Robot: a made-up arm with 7 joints. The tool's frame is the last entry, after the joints.
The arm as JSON. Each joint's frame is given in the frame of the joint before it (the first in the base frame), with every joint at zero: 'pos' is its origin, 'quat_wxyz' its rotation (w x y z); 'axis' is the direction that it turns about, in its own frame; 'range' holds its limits. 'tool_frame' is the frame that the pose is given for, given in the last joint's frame.
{
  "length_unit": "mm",
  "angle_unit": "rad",
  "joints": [
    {
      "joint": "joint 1",
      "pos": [
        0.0,
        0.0,
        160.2
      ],
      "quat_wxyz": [
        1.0,
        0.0,
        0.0,
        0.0
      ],
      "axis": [
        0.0,
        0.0,
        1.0
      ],
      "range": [
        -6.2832,
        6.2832
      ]
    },
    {
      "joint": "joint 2",
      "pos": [
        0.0,
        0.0,
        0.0
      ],
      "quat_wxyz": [
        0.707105,
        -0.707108,
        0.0,
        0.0
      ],
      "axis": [
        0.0,
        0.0,
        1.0
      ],
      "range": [
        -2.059,
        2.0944
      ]
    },
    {
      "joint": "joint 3",
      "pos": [
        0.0,
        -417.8,
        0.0
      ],
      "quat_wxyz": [
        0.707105,
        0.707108,
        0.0,
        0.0
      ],
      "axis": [
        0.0,
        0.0,
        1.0
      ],
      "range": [
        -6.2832,
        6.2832
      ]
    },
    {
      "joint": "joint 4",
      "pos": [
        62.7,
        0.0,
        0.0
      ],
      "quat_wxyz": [
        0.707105,
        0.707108,
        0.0,
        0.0
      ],
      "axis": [
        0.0,
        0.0,
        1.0
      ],
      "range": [
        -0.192,
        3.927
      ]
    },
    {
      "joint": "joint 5",
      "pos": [
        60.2,
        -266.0,
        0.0
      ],
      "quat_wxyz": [
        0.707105,
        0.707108,
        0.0,
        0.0
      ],
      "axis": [
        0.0,
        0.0,
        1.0
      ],
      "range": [
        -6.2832,
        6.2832
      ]
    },
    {
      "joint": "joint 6",
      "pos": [
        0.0,
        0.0,
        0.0
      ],
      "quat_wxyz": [
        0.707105,
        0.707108,
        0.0,
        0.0
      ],
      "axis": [
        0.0,
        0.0,
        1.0
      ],
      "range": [
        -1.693,
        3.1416
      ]
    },
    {
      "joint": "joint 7",
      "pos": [
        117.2,
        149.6,
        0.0
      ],
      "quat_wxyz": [
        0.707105,
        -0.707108,
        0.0,
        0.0
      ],
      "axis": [
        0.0,
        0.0,
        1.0
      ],
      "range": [
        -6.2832,
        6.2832
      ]
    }
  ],
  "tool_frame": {
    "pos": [
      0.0,
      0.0,
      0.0
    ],
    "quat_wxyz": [
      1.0,
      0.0,
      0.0,
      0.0
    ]
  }
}
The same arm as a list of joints. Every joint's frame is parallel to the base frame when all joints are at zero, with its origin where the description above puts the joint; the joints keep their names.
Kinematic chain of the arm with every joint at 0, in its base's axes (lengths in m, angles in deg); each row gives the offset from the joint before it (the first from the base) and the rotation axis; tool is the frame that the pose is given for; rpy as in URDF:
joint 1: xyz 0 0 0.1602 axis +z
joint 2: xyz 0 0 0 axis +y
joint 3: xyz 0 0 0.4178 axis +z
joint 4: xyz 0.0627 0 0 axis -y
joint 5: xyz 0.0602 0 -0.266 axis -z
joint 6: xyz 0 0 0 axis +y
joint 7: xyz 0.1172 0 -0.1496 axis -z
tool: xyz 0 0 0 rpy -180 0 0
Joint limits (deg, base to tool): -360..360 -117.97..120 -360..360 -11..225 -360..360 -97..180 -360..360

